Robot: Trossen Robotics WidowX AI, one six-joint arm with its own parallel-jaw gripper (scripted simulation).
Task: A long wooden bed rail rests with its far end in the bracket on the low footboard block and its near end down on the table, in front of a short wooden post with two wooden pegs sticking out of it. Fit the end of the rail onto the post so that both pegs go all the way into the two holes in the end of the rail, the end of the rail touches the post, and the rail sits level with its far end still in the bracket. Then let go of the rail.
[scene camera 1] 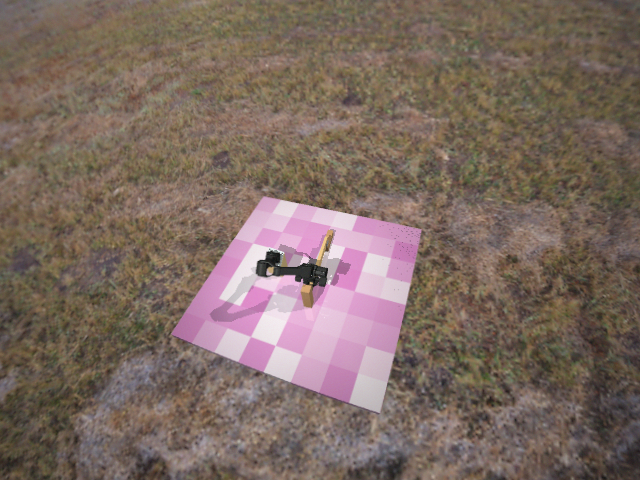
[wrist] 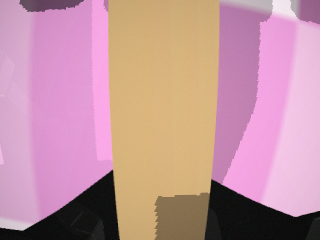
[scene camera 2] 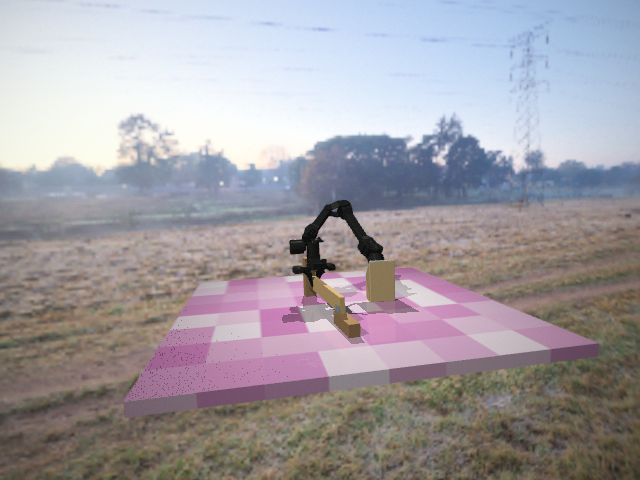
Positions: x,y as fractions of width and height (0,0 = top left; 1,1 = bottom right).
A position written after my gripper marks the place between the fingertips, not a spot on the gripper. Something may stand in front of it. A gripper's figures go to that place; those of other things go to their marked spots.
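Scene:
A wooden rail (wrist: 0.51,0.35) is 0.04 m from the lens. As for my gripper (wrist: 0.47,0.74), it sits 0.10 m from the lens.

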